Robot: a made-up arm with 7 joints. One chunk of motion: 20 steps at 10 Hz.
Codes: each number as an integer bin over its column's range. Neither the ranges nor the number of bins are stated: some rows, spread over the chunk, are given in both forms.
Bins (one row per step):
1: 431 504 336 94 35 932
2: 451 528 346 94 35 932
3: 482 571 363 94 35 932
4: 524 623 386 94 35 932
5: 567 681 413 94 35 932
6: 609 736 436 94 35 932
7: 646 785 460 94 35 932
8: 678 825 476 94 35 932
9: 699 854 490 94 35 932
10: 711 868 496 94 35 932
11: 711 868 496 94 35 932
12: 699 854 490 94 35 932
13: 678 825 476 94 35 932
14: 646 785 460 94 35 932
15: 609 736 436 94 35 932
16: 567 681 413 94 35 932
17: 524 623 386 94 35 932
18: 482 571 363 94 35 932
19: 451 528 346 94 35 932
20: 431 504 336 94 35 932
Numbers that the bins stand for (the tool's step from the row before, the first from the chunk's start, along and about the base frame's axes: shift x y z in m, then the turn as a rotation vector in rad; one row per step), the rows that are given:
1: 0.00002 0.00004 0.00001 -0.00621 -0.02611 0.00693
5: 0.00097 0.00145 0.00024 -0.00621 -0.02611 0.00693
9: 0.00190 0.00284 0.00047 -0.00621 -0.02611 0.00693
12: 0.00190 0.00284 0.00047 -0.00621 -0.02611 0.00693
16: 0.00097 0.00145 0.00024 -0.00621 -0.02611 0.00693
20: 0.00002 0.00004 0.00001 -0.00621 -0.02611 0.00693
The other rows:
2: 0.00016 0.00023 0.00004 -0.00621 -0.02611 0.00693
3: 0.00038 0.00057 0.00009 -0.00621 -0.02611 0.00693
4: 0.00067 0.00099 0.00016 -0.00621 -0.02611 0.00693
6: 0.00127 0.00189 0.00031 -0.00621 -0.02611 0.00693
7: 0.00153 0.00229 0.00038 -0.00621 -0.02611 0.00693
8: 0.00175 0.00261 0.00043 -0.00621 -0.02611 0.00693
10: 0.00198 0.00295 0.00049 -0.00621 -0.02611 0.00693
11: 0.00198 0.00295 0.00049 -0.00621 -0.02611 0.00693
13: 0.00175 0.00261 0.00043 -0.00621 -0.02611 0.00693
14: 0.00153 0.00229 0.00038 -0.00621 -0.02611 0.00693
15: 0.00127 0.00189 0.00031 -0.00621 -0.02611 0.00693
17: 0.00067 0.00099 0.00016 -0.00621 -0.02611 0.00693
18: 0.00038 0.00057 0.00009 -0.00621 -0.02611 0.00693
19: 0.00016 0.00023 0.00004 -0.00621 -0.02611 0.00693

